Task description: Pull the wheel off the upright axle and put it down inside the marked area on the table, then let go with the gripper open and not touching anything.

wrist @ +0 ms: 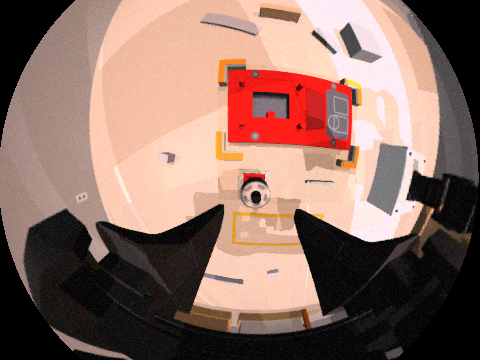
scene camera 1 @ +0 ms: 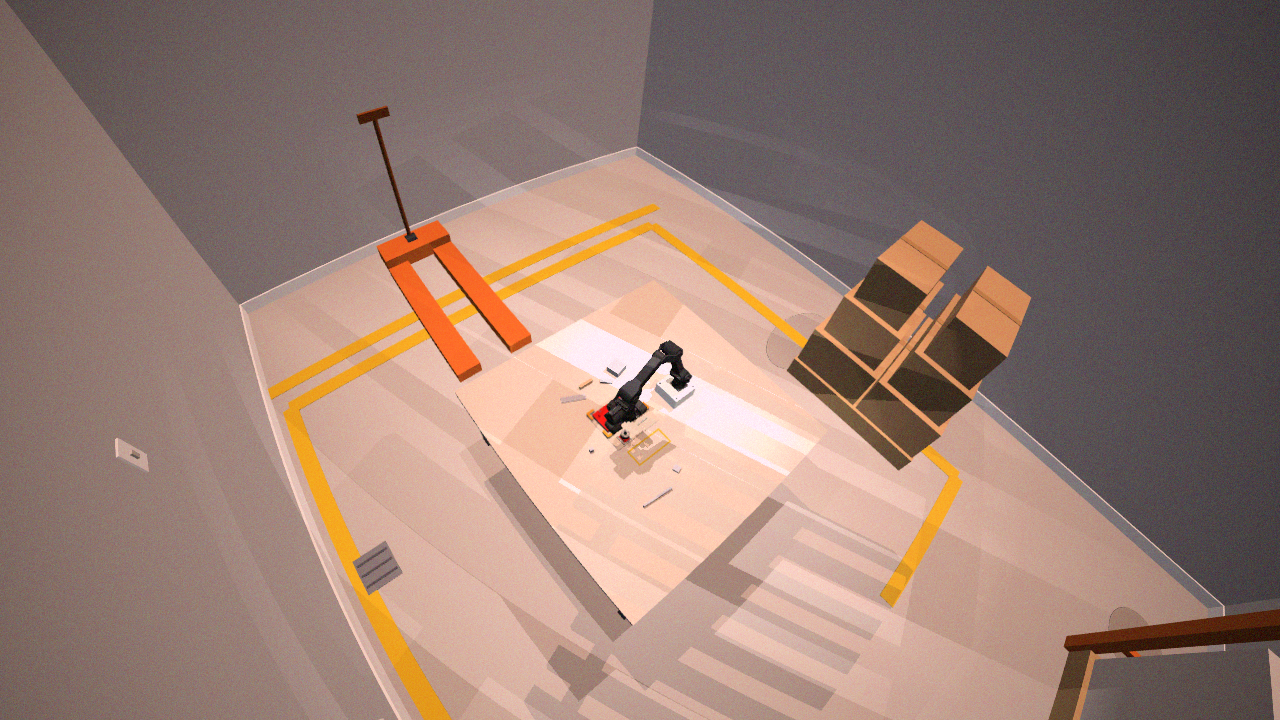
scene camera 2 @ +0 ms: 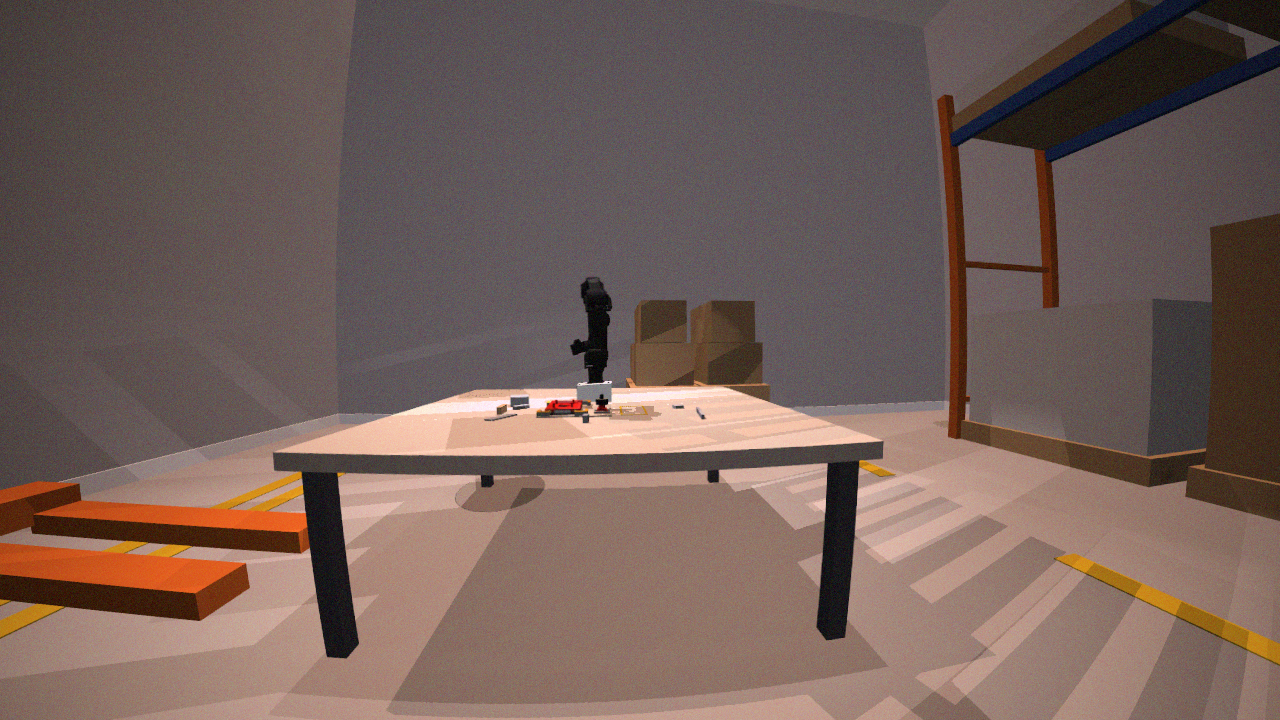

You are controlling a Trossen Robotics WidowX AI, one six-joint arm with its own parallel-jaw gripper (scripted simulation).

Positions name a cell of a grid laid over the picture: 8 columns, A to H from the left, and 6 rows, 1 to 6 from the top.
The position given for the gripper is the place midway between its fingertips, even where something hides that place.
The gripper (scene camera 2: D4) is open, holding nothing.
The gripper also shows in the wrist view (wrist: E4).
